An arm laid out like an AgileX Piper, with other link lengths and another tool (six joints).
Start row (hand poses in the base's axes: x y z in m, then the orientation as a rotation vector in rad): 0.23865 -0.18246 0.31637 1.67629 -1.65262 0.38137
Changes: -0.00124 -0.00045 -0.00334 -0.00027 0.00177 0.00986; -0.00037 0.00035 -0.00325 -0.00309 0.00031 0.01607; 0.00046 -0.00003 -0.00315 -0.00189 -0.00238 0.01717; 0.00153 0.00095 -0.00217 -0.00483 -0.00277 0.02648; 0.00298 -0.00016 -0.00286 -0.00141 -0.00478 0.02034; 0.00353 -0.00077 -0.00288 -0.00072 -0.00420 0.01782; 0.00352 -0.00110 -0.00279 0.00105 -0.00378 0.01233; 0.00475 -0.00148 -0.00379 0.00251 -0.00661 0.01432; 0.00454 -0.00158 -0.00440 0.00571 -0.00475 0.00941; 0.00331 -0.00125 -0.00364 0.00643 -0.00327 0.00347; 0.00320 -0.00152 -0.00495 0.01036 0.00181 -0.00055; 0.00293 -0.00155 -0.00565 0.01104 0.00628 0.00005; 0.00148 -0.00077 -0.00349 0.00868 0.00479 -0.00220; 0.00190 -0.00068 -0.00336 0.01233 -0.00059 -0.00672; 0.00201 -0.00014 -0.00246 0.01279 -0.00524 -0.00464; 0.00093 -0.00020 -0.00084 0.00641 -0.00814 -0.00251; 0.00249 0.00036 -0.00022 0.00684 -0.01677 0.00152; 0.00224 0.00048 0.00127 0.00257 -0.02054 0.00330
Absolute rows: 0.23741 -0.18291 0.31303 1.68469 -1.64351 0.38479; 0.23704 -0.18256 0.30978 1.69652 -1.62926 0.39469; 0.23750 -0.18259 0.30663 1.71027 -1.61651 0.40665; 0.23903 -0.18164 0.30446 1.72982 -1.59510 0.42568; 0.24201 -0.18180 0.30160 1.74652 -1.58141 0.44106; 0.24554 -0.18257 0.29872 1.76145 -1.56953 0.45418; 0.24906 -0.18367 0.29593 1.77292 -1.56258 0.46299; 0.25381 -0.18515 0.29214 1.78724 -1.55657 0.47444; 0.25835 -0.18673 0.28774 1.79971 -1.55485 0.47953; 0.26166 -0.18798 0.28410 1.80760 -1.55739 0.47986; 0.26486 -0.18950 0.27915 1.81488 -1.56181 0.47059; 0.26779 -0.19105 0.27350 1.82303 -1.56302 0.45672; 0.26927 -0.19182 0.27001 1.82749 -1.56593 0.44489; 0.27117 -0.19250 0.26665 1.83101 -1.57805 0.43362; 0.27318 -0.19264 0.26419 1.83686 -1.59173 0.42746; 0.27411 -0.19284 0.26335 1.83993 -1.60244 0.42969; 0.27660 -0.19248 0.26313 1.84732 -1.61567 0.44193; 0.27884 -0.19200 0.26440 1.85327 -1.62771 0.46189
